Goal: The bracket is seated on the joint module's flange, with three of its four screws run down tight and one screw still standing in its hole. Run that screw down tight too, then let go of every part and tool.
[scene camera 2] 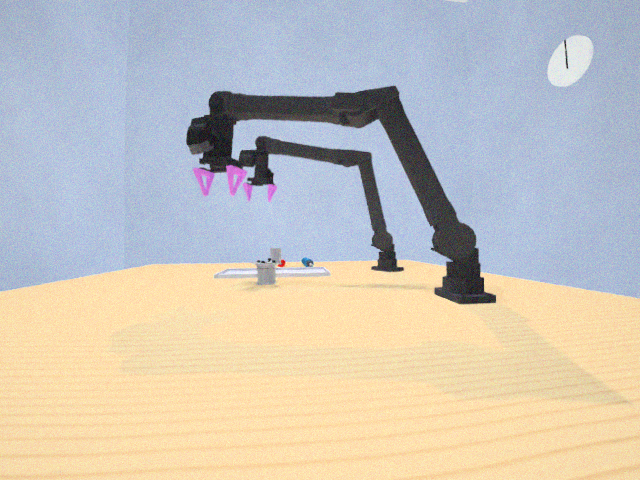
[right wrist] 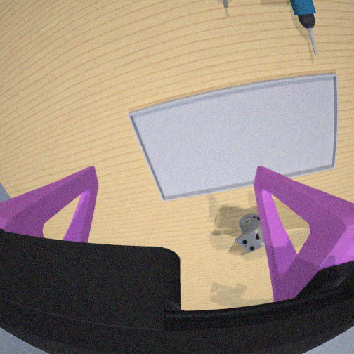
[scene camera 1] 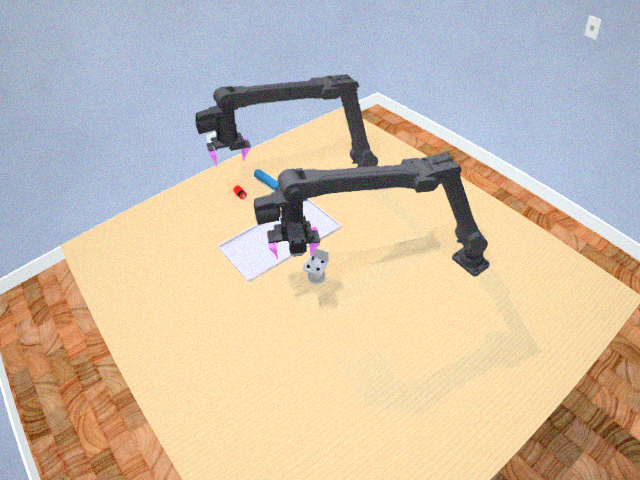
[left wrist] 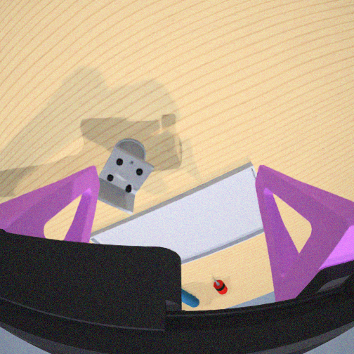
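Pixels of known places: left gripper, fingertip midpoint: [scene camera 2: 218, 195]; right gripper, fingertip midpoint: [scene camera 2: 258, 201] [scene camera 1: 230, 163]; left arm's base at its link origin: [scene camera 2: 462, 298] [scene camera 1: 470, 262]; right arm's base at its link origin: [scene camera 2: 387, 270].
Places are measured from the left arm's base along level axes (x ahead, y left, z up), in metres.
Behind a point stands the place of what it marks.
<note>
The grey bracket [scene camera 1: 321, 254] @[x 0.441, y -0.295, z 0.091 m] [scene camera 2: 275, 254] @[x 0.443, y -0.298, z 0.090 m] [left wrist: 131, 175] [right wrist: 250, 241] sits on the upright joint module [scene camera 1: 316, 276] @[x 0.487, y -0.265, z 0.038 m] [scene camera 2: 266, 276] @[x 0.468, y -0.261, z 0.025 m] [left wrist: 131, 146]. Black screw heads show on it; one screw [left wrist: 128, 188] beside the upright plate looks slightly taller in the left wrist view. My left gripper [scene camera 1: 294, 256] @[x 0.593, y -0.203, z 0.262 m] [scene camera 2: 219, 194] @[x 0.593, y -0.203, z 0.262 m] [left wrist: 177, 174] is open and empty, high above the table near the bracket. My right gripper [scene camera 1: 230, 162] @[x 0.548, y -0.672, z 0.309 m] [scene camera 2: 259, 200] @[x 0.548, y -0.672, z 0.309 m] [right wrist: 175, 174] is open and empty, high up farther back. A blue screwdriver [scene camera 1: 265, 179] @[x 0.345, y -0.836, z 0.036 m] [scene camera 2: 307, 261] @[x 0.332, y -0.759, z 0.031 m] [left wrist: 190, 298] [right wrist: 303, 7] lies beyond the tray.
A pale, shallow tray [scene camera 1: 242, 253] @[x 0.622, y -0.549, z 0.004 m] [left wrist: 200, 215] [right wrist: 240, 135] lies beside the joint module. A short red and black screwdriver [scene camera 1: 239, 191] @[x 0.469, y -0.841, z 0.033 m] [scene camera 2: 281, 263] @[x 0.460, y -0.814, z 0.019 m] [left wrist: 220, 286] lies near the blue one. In scene camera 1 the left arm partly covers the tray and the blue screwdriver.
</note>
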